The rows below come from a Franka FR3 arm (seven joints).
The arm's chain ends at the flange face. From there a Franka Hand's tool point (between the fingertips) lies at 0.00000 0.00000 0.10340 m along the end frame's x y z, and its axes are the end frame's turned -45 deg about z.
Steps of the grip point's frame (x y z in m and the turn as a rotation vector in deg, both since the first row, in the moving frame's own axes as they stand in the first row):
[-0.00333 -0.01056 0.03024 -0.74 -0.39 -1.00]
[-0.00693 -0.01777 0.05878 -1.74 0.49 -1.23]
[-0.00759 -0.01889 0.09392 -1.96 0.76 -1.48]
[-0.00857 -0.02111 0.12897 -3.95 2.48 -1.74]
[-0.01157 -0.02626 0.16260 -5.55 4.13 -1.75]
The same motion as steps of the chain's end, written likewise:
[-0.01028 -0.00655 0.03025 -0.80 0.25 -1.00]
[-0.02033 -0.00923 0.05883 -0.88 1.58 -1.23]
[-0.02221 -0.00948 0.09399 -0.85 1.92 -1.48]
[-0.02921 -0.01062 0.12931 -1.04 4.55 -1.74]
[-0.03910 -0.01201 0.16335 -1.00 6.84 -1.75]

